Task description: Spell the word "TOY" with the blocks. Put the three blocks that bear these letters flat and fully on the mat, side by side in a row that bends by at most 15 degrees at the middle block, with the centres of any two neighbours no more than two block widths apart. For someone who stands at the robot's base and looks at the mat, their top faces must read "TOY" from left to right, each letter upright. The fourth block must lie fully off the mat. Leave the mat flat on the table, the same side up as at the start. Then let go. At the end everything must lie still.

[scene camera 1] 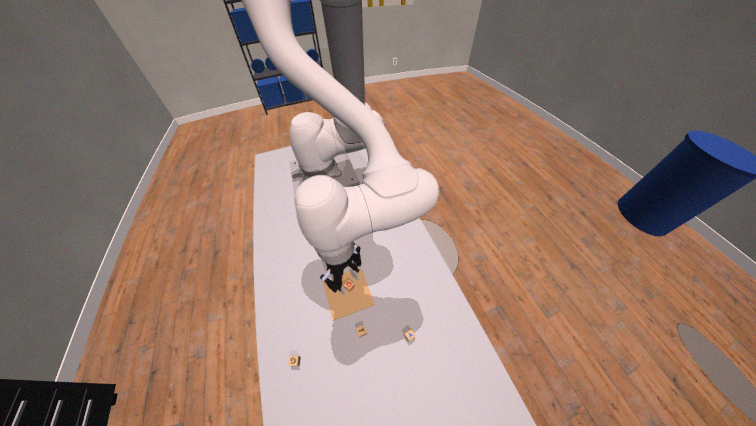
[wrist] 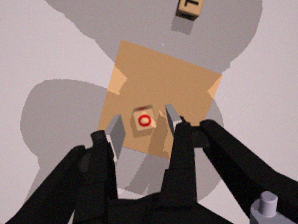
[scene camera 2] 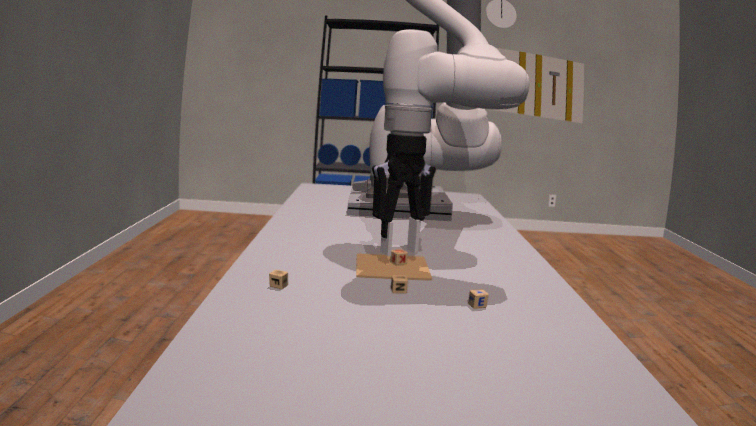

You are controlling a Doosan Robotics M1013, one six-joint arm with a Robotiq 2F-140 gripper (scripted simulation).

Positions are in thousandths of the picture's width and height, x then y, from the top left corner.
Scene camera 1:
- gripper: 462, 668
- tan mat: 476, 701
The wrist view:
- gripper: 485, 533
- tan mat: 475, 342
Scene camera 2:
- gripper: 528, 593
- tan mat: 487, 623
